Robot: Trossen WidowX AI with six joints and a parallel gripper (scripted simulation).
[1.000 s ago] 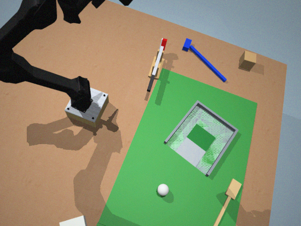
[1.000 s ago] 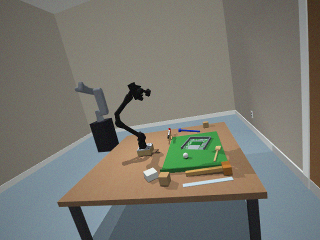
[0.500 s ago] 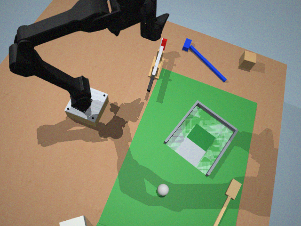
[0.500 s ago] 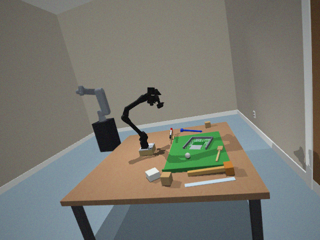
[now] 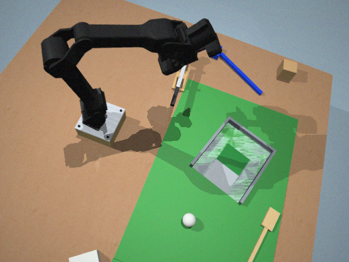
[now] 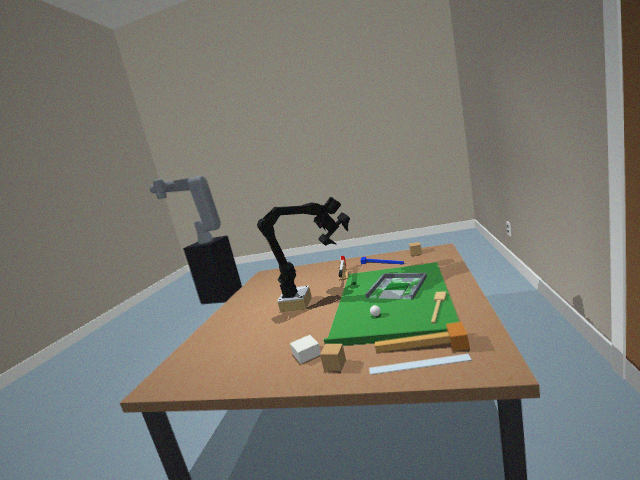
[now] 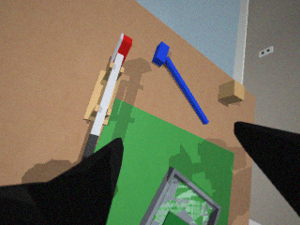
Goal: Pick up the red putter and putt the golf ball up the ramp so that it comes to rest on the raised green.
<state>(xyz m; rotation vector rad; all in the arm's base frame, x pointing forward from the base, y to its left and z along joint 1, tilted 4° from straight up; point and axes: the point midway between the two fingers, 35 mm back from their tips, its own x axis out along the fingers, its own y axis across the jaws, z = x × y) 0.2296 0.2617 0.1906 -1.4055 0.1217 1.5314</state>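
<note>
Right now the wooden stand is 21 cm below my gripper tip, 8 cm to the left of it and 5 cm behind it. The rest, counted from my gripper tip: green mat: 25 cm to the right, 24 cm below, 24 cm ahead; white golf ball: 43 cm to the right, 22 cm below, 20 cm ahead; blue putter: 23 cm to the left, 23 cm below, 13 cm ahead.
</note>
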